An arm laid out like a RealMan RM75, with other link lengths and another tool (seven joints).
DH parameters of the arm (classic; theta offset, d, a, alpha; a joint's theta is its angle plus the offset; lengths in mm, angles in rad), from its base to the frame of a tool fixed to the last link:
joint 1: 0 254.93 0 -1.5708
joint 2: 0 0 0 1.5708
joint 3: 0 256 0 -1.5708
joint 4: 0 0 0 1.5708
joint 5: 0 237.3 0 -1.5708
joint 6: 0 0 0 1.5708
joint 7: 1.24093 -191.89 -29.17 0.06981
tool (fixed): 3.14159 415.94 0 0
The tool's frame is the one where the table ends.
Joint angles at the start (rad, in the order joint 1, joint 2, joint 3, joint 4, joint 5, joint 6, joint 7): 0.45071, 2.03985, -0.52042, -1.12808, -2.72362, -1.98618, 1.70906
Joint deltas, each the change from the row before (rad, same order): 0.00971, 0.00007, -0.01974, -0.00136, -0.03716, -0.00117, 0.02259; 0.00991, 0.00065, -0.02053, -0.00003, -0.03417, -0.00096, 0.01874; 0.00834, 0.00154, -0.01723, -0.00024, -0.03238, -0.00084, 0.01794; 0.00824, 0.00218, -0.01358, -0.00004, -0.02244, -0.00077, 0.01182
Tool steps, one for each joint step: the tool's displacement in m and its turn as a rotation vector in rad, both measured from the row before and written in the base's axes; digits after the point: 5 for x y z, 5 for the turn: 0.00243, -0.00199, 0.00044, -0.02914, -0.03479, -0.02182; 0.00171, -0.00143, 0.00017, -0.02859, -0.03301, -0.01618; 0.00182, -0.00173, 0.00038, -0.02436, -0.03089, -0.01705; 0.00022, -0.00026, -0.00018, -0.01841, -0.02153, -0.00785
